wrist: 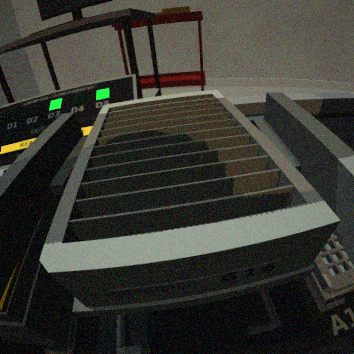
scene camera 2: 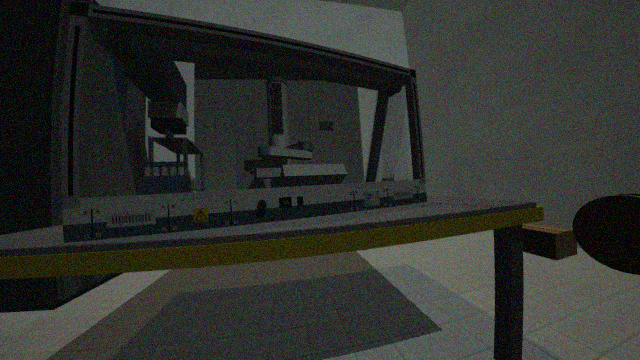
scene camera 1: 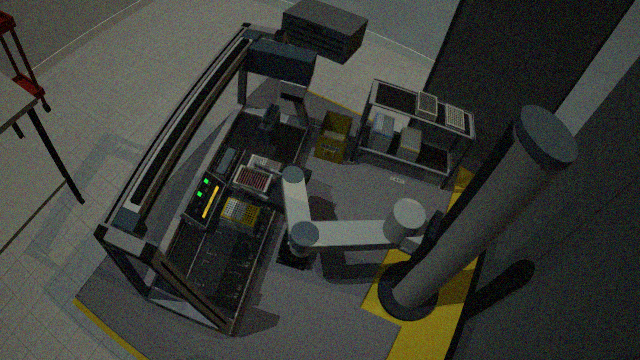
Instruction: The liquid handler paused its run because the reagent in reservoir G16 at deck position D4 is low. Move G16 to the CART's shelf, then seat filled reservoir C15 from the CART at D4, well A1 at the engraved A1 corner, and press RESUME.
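Frame: origin at the arm's base, x ahead, y left, z up, level; centimetres.
Seen in the pictures: gripper, fingertip midpoint: [wrist: 169, 115] [scene camera 2: 266, 169] [scene camera 1: 247, 175]; arm's base, origin of the base link: [scene camera 1: 408, 291].
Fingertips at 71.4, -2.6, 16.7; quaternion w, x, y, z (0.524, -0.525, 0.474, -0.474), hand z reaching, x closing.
Note:
Pixels of each thing's top centre, then the offset from my fingertips to it, as dx, dy, dz. "spot": a spot on its surface instead.
- Reservoir G16, middle of its top: [wrist: 168, 132] [scene camera 1: 252, 178] [scene camera 2: 266, 169] -2.1, -0.2, +0.0
- A1 engraving, surface spot: [wrist: 343, 321] spot: -8.0, -10.7, -9.6
- status panel, surface spot: [wrist: 67, 92] spot: +12.5, +14.3, -0.9
- yellow rack, middle of its top: [scene camera 1: 240, 211] -4.7, +12.0, -3.2
- white rack, middle of its top: [scene camera 1: 263, 166] +0.6, -12.3, -8.2
- yellow bin, middle of its top: [scene camera 1: 336, 126] -15.4, -42.5, -1.9
- Blue-topped, middle of its top: [scene camera 1: 384, 124] -32.9, -49.9, +4.3
- yellow-trimmed, middle of its top: [scene camera 1: 411, 139] -45.5, -53.0, +1.0
Reservoir G16 [scene camera 1: 252, 179] [wrist: 192, 250], an open tray of parallel troughs, is level between the fingers of my gripper [scene camera 1: 253, 180] [wrist: 169, 115], which is shut on its sides. It is above the deck, beside the yellow rack. An A1 engraving [wrist: 343, 321] shows below right in the wrist view. The status panel [scene camera 1: 202, 200] [wrist: 67, 92] has green lights over D3 and D5, none over D4, and a yellow bar. The CART [scene camera 1: 403, 172] carries light plates [scene camera 1: 427, 104] [scene camera 1: 455, 116] on its top; I cannot tell which is C15. The RESUME button cannot be made out.
A yellow rack [scene camera 1: 241, 211] and a white rack [scene camera 1: 265, 163] flank G16. The frame posts [scene camera 1: 242, 87] [scene camera 2: 378, 135] rise around the deck. A yellow bin [scene camera 1: 330, 150] stands beside the CART. Blue-topped [scene camera 1: 382, 131] and yellow-trimmed [scene camera 1: 410, 143] boxes are on its lower shelf.

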